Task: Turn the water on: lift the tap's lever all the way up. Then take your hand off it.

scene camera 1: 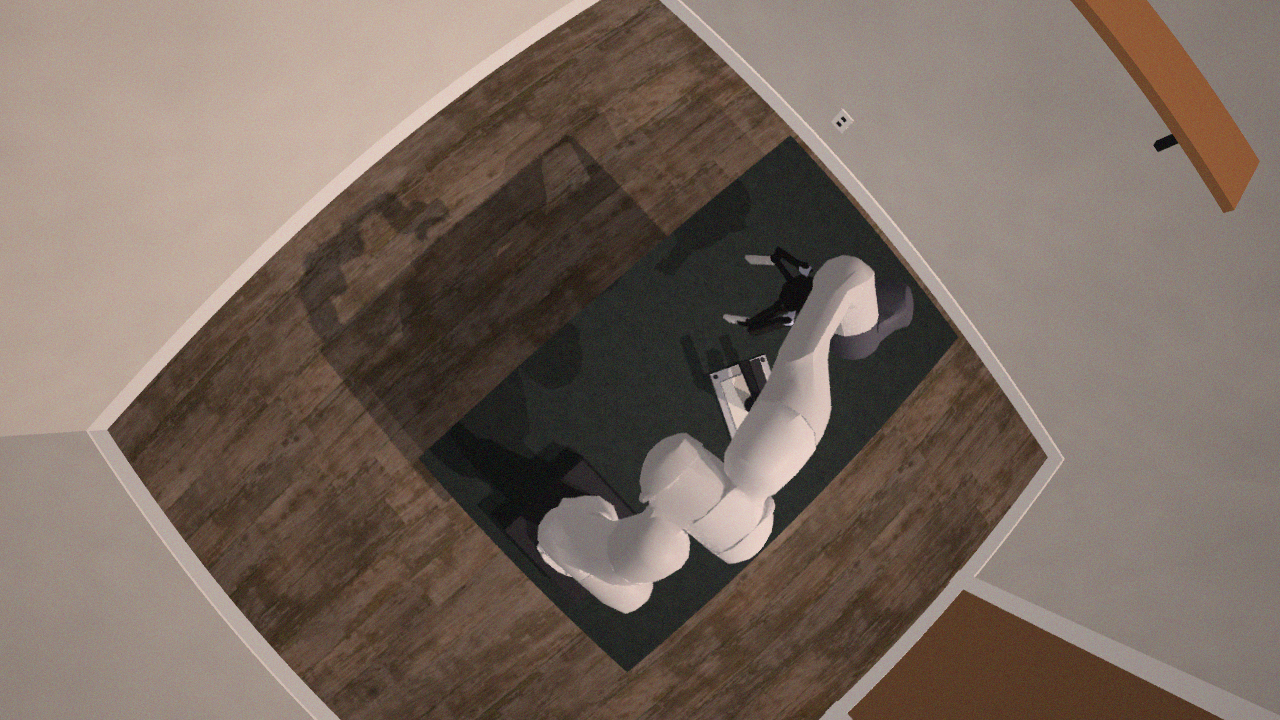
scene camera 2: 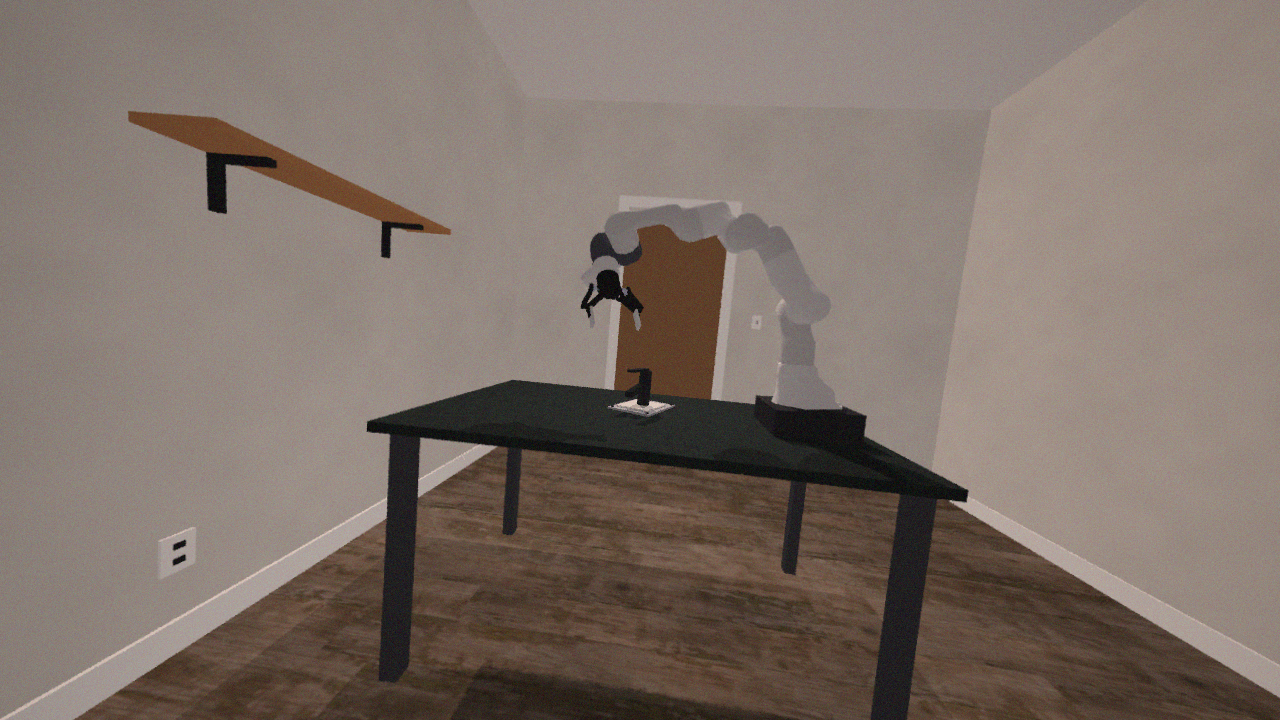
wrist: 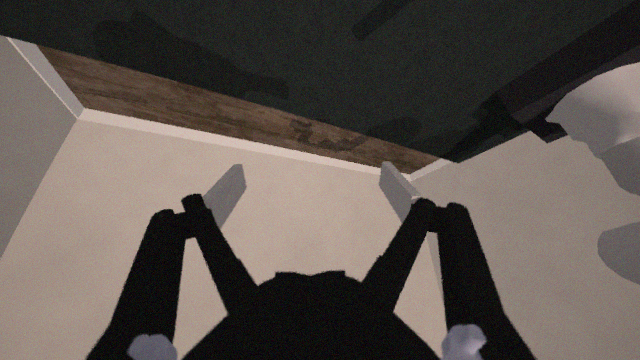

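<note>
A black tap (scene camera 1: 753, 379) (scene camera 2: 644, 388) stands upright on a small white base plate (scene camera 1: 726, 394) (scene camera 2: 624, 408) on the table. In scene camera 2 its thin lever (scene camera 2: 636, 369) sticks out to the left from the top, roughly level, above the spout; its exact angle is too small to tell. In scene camera 1 the arm partly hides the tap and plate. My gripper (scene camera 1: 737, 288) (scene camera 2: 614, 324) (wrist: 312, 174) is open and empty. It hangs well above the tap and somewhat to its left in scene camera 2, touching nothing. The tap does not show in the wrist view.
The dark green table (scene camera 1: 626, 358) (scene camera 2: 537, 420) bears the arm's black base (scene camera 2: 810, 422) at its right in scene camera 2. A wooden shelf (scene camera 1: 1172, 98) (scene camera 2: 313, 174) is on the wall. A brown door (scene camera 2: 671, 313) is behind the table.
</note>
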